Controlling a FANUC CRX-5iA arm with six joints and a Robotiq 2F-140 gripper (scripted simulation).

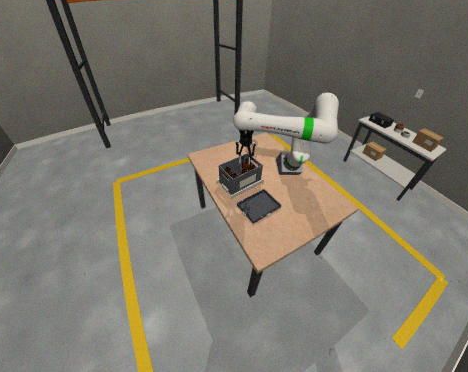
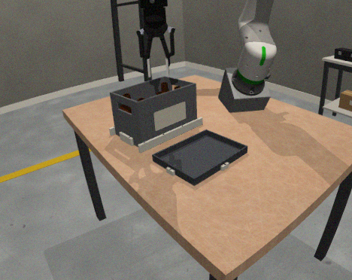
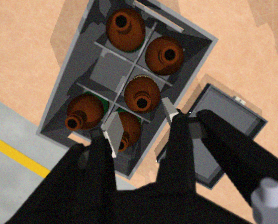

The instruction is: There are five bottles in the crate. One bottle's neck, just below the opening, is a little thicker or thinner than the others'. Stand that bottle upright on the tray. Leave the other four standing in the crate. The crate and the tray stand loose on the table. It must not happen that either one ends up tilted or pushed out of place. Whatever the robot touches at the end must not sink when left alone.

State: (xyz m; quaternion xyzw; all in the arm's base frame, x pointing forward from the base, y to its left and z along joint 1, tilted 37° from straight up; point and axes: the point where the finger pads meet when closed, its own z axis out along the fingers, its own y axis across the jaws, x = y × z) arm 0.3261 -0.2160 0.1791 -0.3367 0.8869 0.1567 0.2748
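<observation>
Now: hand 17 cm above the dark grey crate and 4 cm to the left of it. Round my hand: dark tray: 24 cm below, 23 cm to the left, 2 cm ahead; bottle: 17 cm below, 9 cm to the right, 9 cm behind.
</observation>
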